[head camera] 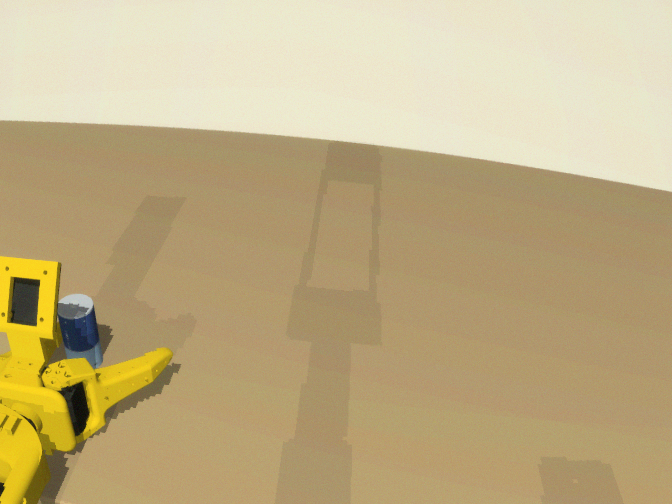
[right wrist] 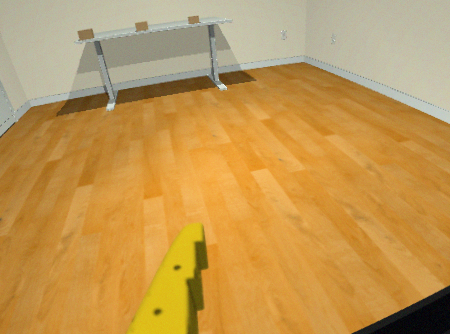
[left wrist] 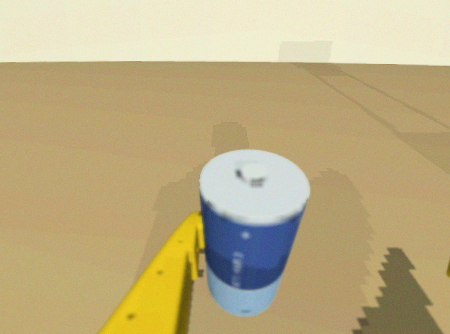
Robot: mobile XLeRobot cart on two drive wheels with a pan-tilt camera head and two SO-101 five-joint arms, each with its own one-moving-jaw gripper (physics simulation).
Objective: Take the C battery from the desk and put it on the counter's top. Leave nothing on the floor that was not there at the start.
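The C battery (head camera: 80,333) (left wrist: 250,250), dark blue with a light blue lower band and pale top, stands upright on the brown surface (head camera: 461,325) (left wrist: 100,125). My left gripper (head camera: 113,349) (left wrist: 323,240) is open around it. The fixed jaw is close against the battery's left side in the left wrist view; whether they touch is unclear. The moving jaw has swung far to the right, well apart from the battery. In the head view the arm hides part of the battery. My right gripper (right wrist: 195,232) is fully open, one notched jaw showing, above the wooden floor.
A pale wall (head camera: 325,65) (left wrist: 150,30) rises behind the brown surface. In the right wrist view, a white-topped desk (right wrist: 117,34) with grey legs stands far off against the wall, with three small brown blocks on it. A black edge (right wrist: 425,315) crosses the lower right corner.
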